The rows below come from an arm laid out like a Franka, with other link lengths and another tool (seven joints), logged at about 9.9 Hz.
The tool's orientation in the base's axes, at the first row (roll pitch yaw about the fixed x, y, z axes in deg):
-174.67, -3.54, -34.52
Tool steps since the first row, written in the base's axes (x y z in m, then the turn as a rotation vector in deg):
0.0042, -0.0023, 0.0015, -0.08, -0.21, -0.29
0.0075, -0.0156, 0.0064, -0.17, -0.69, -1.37
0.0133, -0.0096, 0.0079, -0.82, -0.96, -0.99
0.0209, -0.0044, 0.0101, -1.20, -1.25, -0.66
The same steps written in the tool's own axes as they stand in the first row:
0.0048, -0.0006, -0.0012, 0.04, 0.24, 0.27
0.0154, 0.0081, -0.0062, 0.17, 0.79, 1.32
0.0169, -0.0003, -0.0069, -0.19, 1.34, 0.86
0.0203, -0.0090, -0.0081, -0.32, 1.76, 0.48

